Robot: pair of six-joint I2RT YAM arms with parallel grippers.
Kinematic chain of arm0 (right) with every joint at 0, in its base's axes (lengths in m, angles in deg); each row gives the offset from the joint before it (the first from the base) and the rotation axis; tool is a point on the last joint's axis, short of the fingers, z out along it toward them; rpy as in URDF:
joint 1: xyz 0 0 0.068 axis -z
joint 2: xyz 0.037 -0.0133 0.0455 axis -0.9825 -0.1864 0
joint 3: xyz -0.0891 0.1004 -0.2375 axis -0.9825 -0.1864 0
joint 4: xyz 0.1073 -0.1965 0.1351 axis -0.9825 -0.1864 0
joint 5: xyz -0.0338 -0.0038 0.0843 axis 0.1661 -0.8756 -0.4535
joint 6: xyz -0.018 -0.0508 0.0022 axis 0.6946 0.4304 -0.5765
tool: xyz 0 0 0 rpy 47.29 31.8 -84.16
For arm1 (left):
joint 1: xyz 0 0 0.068 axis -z
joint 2: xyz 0.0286 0.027 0.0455 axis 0.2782 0.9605 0
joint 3: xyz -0.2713 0.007 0.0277 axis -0.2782 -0.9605 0
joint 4: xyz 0.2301 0.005 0.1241 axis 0.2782 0.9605 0
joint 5: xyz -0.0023 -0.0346 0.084 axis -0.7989 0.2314 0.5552
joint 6: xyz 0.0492 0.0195 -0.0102 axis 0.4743 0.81 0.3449
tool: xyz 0 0 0 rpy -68.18 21.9 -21.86
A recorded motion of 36 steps. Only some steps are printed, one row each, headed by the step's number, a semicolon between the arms.
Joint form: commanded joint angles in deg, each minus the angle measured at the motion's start. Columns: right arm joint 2, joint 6, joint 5, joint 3, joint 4, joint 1; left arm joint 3, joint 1, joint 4, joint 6, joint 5, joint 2.
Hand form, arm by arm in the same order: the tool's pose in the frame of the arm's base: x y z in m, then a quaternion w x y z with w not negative. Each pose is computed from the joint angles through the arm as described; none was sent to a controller.
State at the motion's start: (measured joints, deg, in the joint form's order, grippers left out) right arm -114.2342 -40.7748 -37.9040 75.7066 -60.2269 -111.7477; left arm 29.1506 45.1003 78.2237 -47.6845 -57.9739 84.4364
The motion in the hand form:
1: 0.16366 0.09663 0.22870 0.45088 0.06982 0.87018 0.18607; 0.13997 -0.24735 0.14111 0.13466 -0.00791 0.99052 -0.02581
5: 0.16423 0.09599 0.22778 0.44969 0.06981 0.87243 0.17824; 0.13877 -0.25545 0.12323 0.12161 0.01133 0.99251 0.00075
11: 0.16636 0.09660 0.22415 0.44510 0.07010 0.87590 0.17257; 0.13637 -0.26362 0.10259 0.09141 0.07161 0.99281 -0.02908
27: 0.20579 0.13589 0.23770 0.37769 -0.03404 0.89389 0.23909; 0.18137 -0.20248 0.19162 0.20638 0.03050 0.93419 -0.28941
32: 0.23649 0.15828 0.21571 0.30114 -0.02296 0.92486 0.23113; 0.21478 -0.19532 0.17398 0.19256 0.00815 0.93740 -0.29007
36: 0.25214 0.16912 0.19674 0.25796 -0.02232 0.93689 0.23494; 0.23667 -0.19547 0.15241 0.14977 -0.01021 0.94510 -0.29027
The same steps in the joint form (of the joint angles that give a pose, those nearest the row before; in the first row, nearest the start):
1: 0.98 -0.75 1.04 -0.75 2.98 -0.47; 0.98 0.79 -1.78 -1.35 4.78 5.60
5: 0.71 -0.39 1.48 -0.66 2.54 -0.29; 2.03 1.76 -2.05 -0.47 4.86 10.35
11: -0.34 -0.30 1.57 -0.84 2.89 -0.12; 0.64 2.29 -8.64 5.77 -0.22 13.78
27: -15.70 4.90 -12.76 10.23 4.30 -0.82; -9.10 -13.86 -25.66 14.64 -13.48 -11.96
32: -28.54 2.25 -15.74 16.56 2.19 -0.82; -7.46 -20.20 -29.13 16.76 -17.81 -5.22
36: -35.49 1.46 -18.73 19.11 2.46 -0.56; -4.91 -23.36 -29.82 16.67 -22.18 2.08

